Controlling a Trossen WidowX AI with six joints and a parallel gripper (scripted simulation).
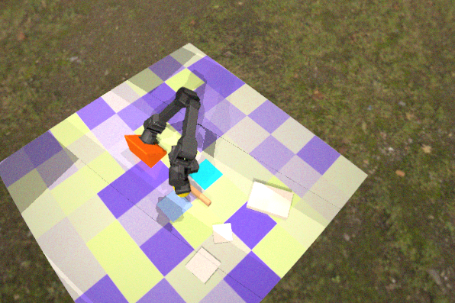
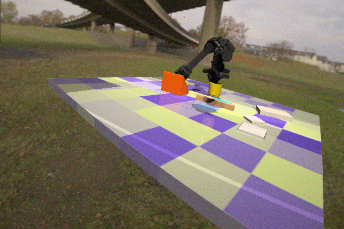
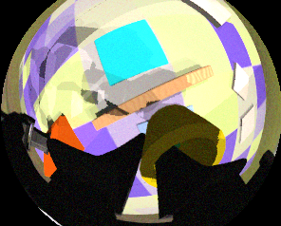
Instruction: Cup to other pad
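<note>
Right now my gripper tip is 13 cm to the right of the cyan pad and 10 cm above it. Round my gripper tip: wooden stick (2 cm ahead, 3 cm to the left, 9 cm below).
</note>
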